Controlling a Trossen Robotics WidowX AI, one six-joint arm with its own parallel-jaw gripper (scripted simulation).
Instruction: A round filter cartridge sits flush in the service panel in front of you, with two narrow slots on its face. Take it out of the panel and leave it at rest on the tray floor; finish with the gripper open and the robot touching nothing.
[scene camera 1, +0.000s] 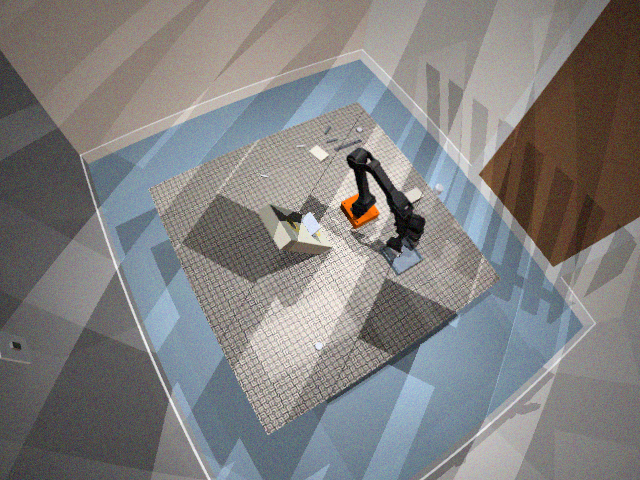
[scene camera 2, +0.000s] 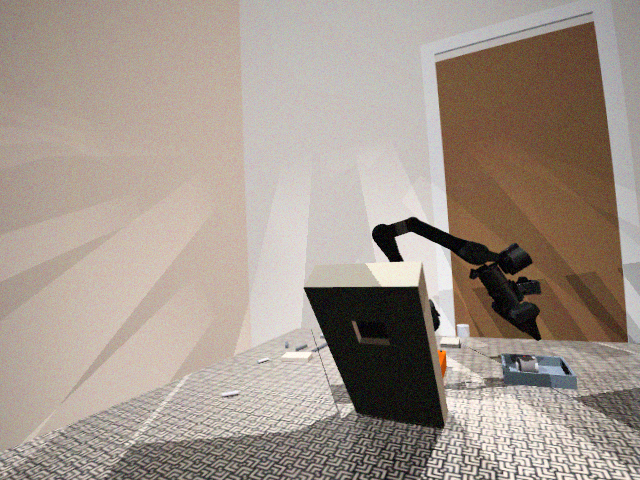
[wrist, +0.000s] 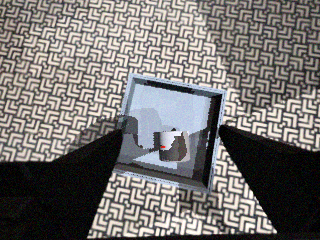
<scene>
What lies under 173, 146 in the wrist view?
A round filter cartridge.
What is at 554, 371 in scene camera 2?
A tray.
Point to my gripper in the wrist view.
170, 131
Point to my gripper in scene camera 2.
531, 335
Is my gripper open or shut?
Open.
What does my gripper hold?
Nothing.
</scene>
